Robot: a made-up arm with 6 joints.
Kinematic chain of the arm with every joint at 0, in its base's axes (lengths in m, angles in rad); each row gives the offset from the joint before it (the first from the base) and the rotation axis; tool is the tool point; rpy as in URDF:
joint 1: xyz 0 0 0.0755 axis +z
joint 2: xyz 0 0 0 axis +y
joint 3: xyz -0.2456 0 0.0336 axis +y
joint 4: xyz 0.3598 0 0.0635 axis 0.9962 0 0.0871
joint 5: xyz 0 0 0 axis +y
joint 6: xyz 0.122 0 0.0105 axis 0.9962 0 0.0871
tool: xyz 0 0 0 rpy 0 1.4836 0
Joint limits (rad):
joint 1: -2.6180..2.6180
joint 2: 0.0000..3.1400
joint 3: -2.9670..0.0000
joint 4: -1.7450..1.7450
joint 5: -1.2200..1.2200
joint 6: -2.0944..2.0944
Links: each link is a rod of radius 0.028 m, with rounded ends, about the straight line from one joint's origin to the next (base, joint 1, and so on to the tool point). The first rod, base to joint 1, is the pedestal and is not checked.
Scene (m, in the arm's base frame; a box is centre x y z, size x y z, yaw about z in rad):
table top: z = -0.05
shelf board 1: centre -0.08 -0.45 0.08 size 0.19 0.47 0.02 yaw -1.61
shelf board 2: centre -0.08 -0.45 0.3 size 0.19 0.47 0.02 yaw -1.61
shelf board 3: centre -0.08 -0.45 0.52 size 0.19 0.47 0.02 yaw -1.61
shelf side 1: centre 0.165 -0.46 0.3 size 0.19 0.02 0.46 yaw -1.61
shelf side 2: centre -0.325 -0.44 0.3 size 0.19 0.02 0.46 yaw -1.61
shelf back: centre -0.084 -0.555 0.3 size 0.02 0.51 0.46 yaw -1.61
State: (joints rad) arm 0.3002 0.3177 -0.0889 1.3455 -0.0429 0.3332
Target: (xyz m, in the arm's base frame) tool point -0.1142 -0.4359 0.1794
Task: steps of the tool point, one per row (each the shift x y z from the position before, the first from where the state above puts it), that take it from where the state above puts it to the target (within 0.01 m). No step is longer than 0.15 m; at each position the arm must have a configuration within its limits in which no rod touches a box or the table.
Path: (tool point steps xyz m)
1: 0.0031 -0.0399 -0.0013
2: -0.0042 -0.0382 0.0030
3: -0.0112 -0.0357 0.0068
4: -0.0180 -0.0322 0.0101
5: -0.0123 -0.0879 0.0153
6: -0.0401 -0.0910 0.0103
7: -0.0698 -0.0834 0.0038
8: -0.0971 -0.0647 -0.0040
9: -0.1176 -0.0360 -0.0128

